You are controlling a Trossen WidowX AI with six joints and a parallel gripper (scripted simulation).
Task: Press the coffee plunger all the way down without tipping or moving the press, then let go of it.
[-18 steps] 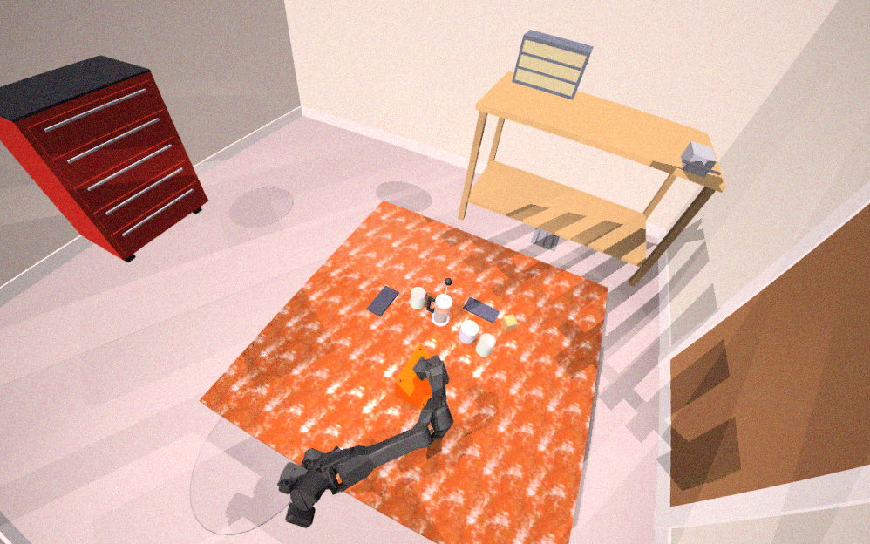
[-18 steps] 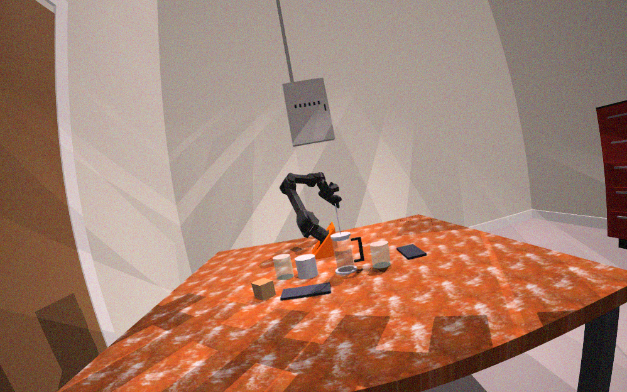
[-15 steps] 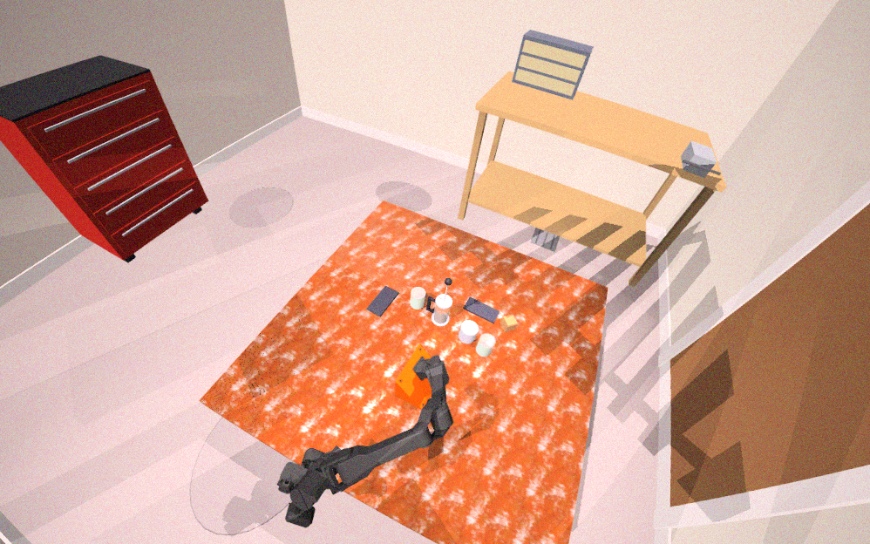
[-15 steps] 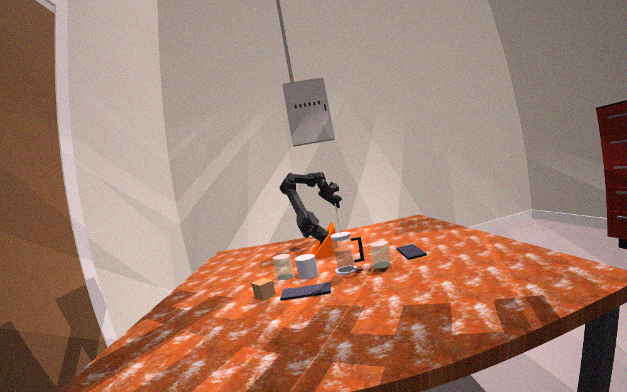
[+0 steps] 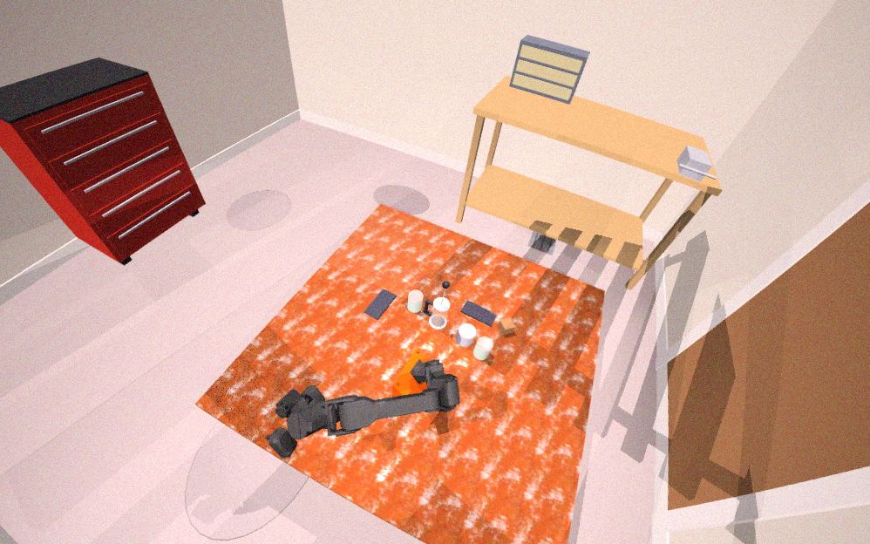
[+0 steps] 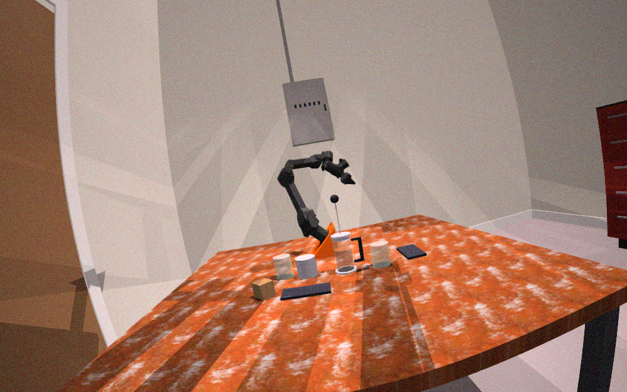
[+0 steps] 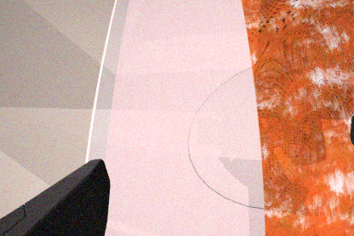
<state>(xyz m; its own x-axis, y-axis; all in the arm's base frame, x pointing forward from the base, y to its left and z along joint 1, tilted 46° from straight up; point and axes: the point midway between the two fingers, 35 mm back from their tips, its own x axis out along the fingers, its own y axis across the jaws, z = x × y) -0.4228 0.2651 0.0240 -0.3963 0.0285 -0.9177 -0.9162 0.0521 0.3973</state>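
Right now the glass coffee press is 690 mm ahead of my gripper tip, 160 mm below it and 110 mm to the right of it.
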